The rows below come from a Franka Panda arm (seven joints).
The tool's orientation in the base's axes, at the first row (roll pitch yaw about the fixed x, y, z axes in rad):
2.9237, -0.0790, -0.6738
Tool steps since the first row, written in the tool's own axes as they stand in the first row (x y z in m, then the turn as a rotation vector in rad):
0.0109, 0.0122, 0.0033, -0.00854, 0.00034, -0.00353
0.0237, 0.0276, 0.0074, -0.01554, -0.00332, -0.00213
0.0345, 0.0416, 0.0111, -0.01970, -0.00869, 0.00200
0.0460, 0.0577, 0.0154, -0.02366, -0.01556, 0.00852
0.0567, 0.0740, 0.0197, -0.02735, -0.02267, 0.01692
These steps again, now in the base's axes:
0.0006, -0.0167, 0.0003, -0.00660, 0.00582, 0.00284
0.0007, -0.0371, 0.0006, -0.00988, 0.01263, 0.00013
0.0001, -0.0552, 0.0009, -0.01009, 0.01836, -0.00537
-0.0012, -0.0754, 0.0011, -0.00938, 0.02457, -0.01351
-0.0034, -0.0952, 0.0012, -0.00846, 0.03040, -0.02351

